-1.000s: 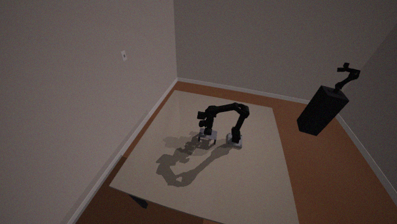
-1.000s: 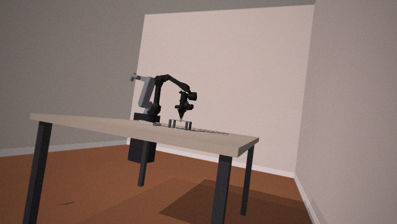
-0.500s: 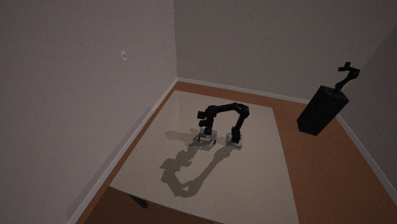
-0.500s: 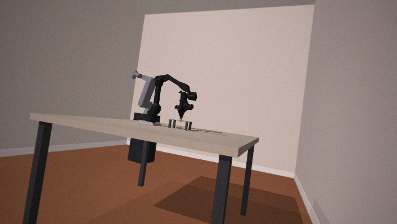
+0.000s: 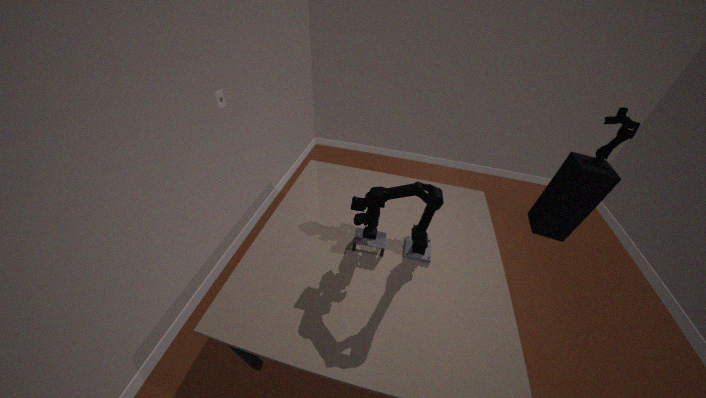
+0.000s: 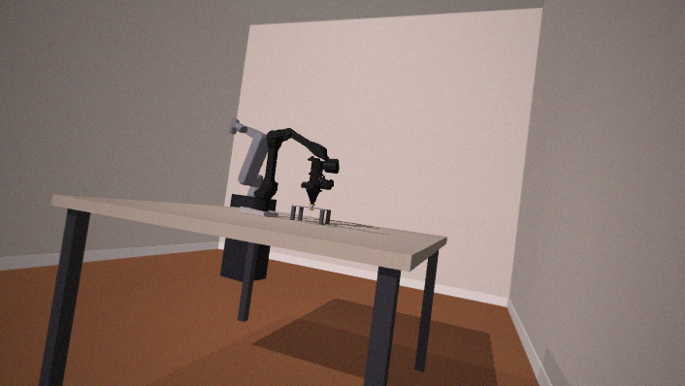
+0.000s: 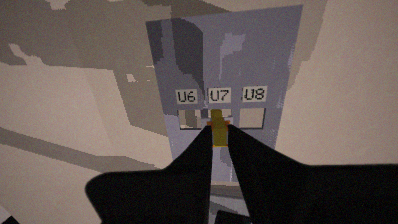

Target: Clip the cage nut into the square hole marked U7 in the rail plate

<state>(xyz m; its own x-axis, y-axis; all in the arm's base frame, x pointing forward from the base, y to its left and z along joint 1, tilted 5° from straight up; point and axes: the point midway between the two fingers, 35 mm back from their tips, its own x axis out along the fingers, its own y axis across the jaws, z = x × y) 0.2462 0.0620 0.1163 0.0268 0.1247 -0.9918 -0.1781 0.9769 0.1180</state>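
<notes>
The cage nut is 10 mm below my gripper tip.
</notes>
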